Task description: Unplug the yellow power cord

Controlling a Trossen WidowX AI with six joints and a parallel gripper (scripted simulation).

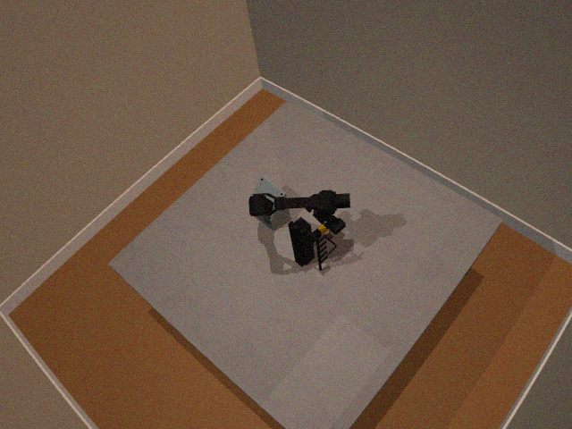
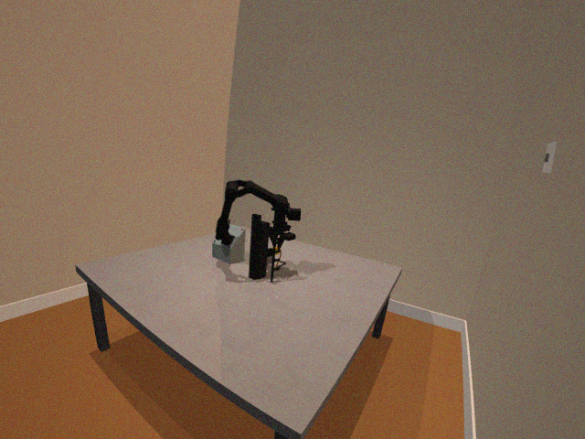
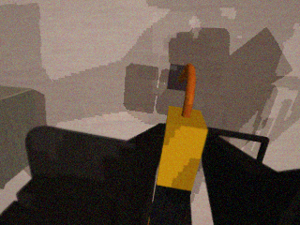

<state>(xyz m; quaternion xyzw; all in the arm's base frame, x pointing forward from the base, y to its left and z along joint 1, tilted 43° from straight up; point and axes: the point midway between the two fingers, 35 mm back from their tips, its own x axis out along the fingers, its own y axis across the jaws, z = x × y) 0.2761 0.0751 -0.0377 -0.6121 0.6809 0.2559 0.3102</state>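
Now: the yellow plug 3 cm to the right of my gripper tip.
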